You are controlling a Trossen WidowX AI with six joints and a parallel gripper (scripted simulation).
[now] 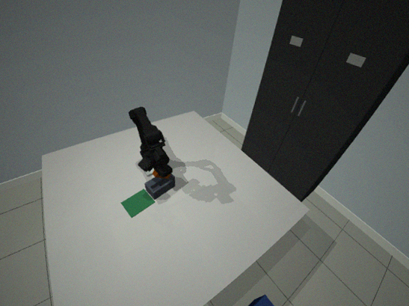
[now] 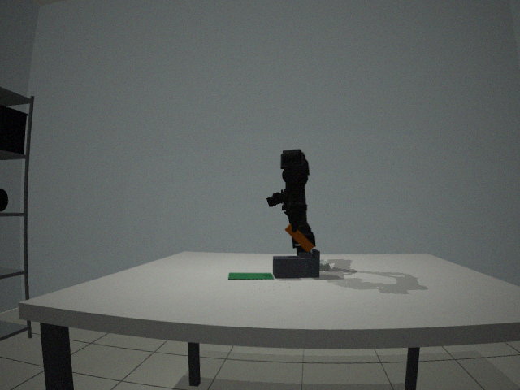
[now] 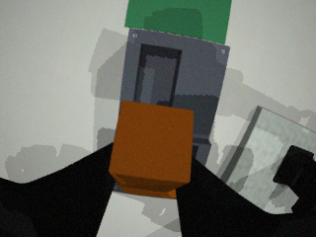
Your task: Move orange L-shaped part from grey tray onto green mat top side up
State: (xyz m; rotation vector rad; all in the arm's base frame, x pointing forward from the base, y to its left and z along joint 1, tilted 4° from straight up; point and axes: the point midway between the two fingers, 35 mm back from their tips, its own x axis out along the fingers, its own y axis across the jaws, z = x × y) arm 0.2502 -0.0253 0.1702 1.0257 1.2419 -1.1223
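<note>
Right now the green mat is 170 mm below my gripper tip, 140 mm to the right of it and 10 mm ahead of it. The rest, counted from my gripper tip: orange L-shaped part (30 mm to the left, 30 mm below, 20 mm behind).
</note>
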